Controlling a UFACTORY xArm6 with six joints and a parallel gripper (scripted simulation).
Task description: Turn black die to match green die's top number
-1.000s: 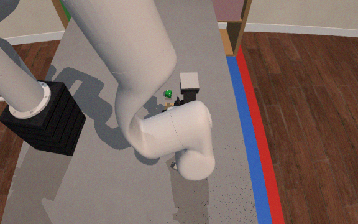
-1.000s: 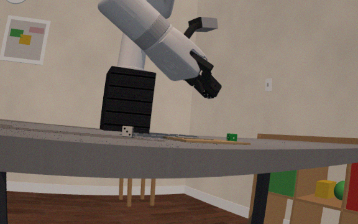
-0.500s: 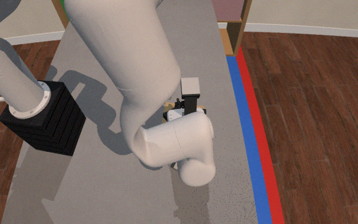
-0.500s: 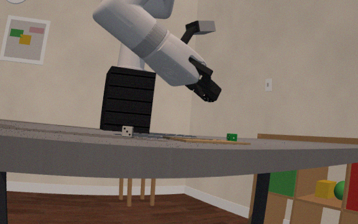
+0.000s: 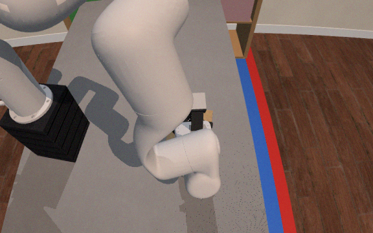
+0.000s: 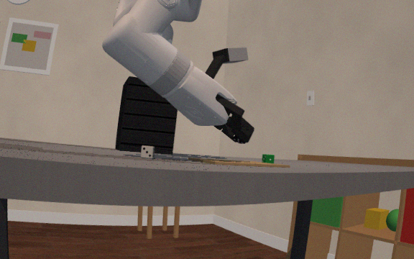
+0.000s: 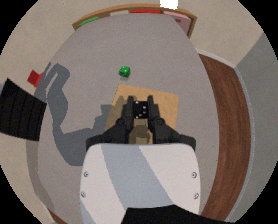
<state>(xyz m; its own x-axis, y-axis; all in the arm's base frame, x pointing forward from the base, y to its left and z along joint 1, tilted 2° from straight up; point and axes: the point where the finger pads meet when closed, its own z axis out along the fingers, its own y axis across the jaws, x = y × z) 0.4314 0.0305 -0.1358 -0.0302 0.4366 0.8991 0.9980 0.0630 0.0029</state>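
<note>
My gripper is now 60 mm above the tan mat. Round my hand: green die (50 mm behind, 120 mm to the left, 50 mm below); black die (10 mm to the left, 10 mm below); white die (20 mm behind, 160 mm to the right, 50 mm below).
</note>
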